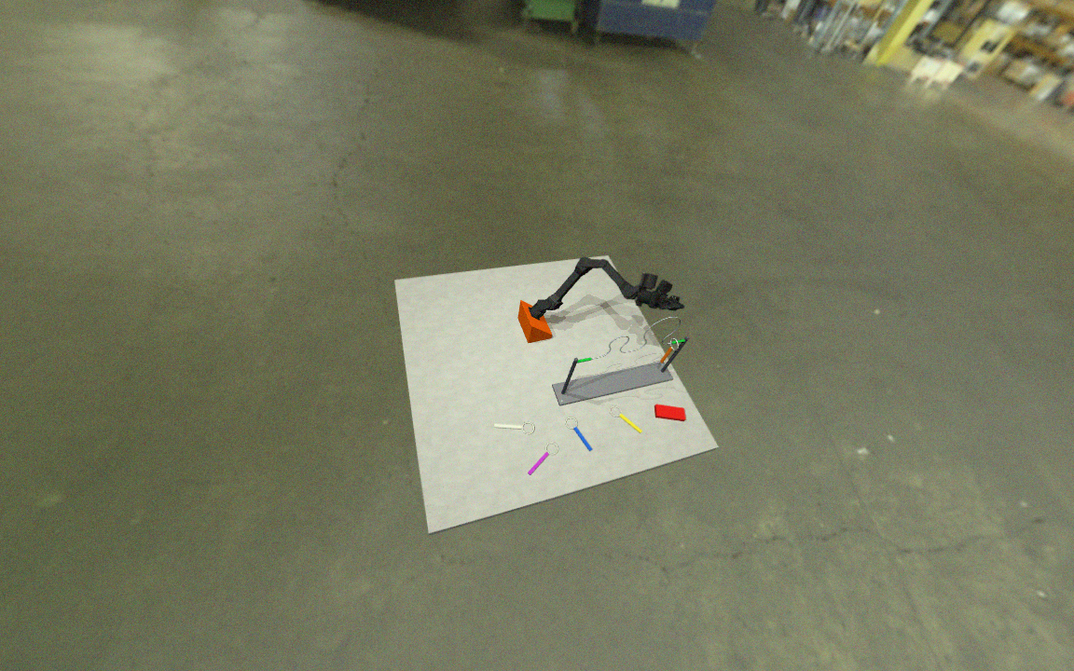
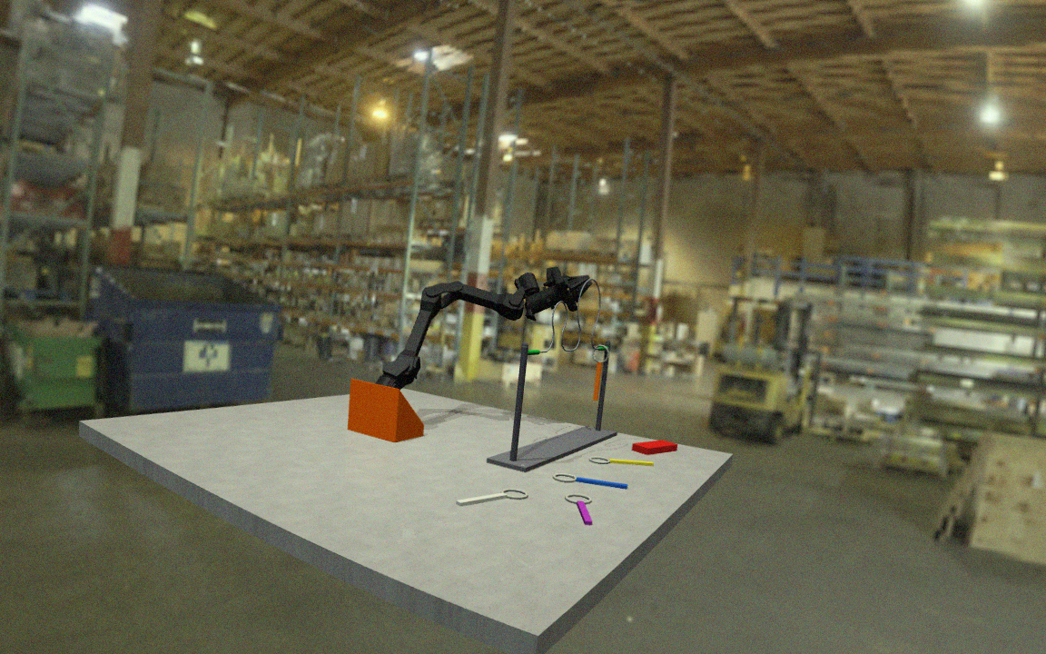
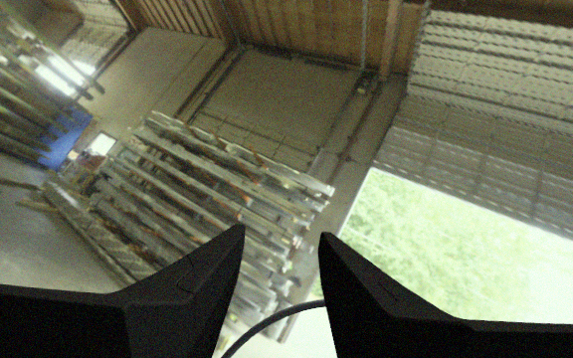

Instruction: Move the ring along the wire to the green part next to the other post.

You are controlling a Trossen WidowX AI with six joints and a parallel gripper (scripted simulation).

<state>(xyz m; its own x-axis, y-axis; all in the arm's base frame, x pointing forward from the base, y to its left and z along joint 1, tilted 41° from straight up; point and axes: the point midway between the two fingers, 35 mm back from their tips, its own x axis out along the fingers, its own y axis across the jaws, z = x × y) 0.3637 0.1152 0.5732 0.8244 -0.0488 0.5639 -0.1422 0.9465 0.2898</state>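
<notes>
Now: gripper tip 27 cm above the orange-handled ring, 5 cm to the right of it and 4 cm short of it. Round my gripper tip: red block 48 cm below, 26 cm ahead, 3 cm to the left; blue-handled ring 48 cm below, 44 cm to the right, 24 cm ahead; magenta-handled ring 61 cm to the right, 48 cm below, 31 cm ahead.
</notes>
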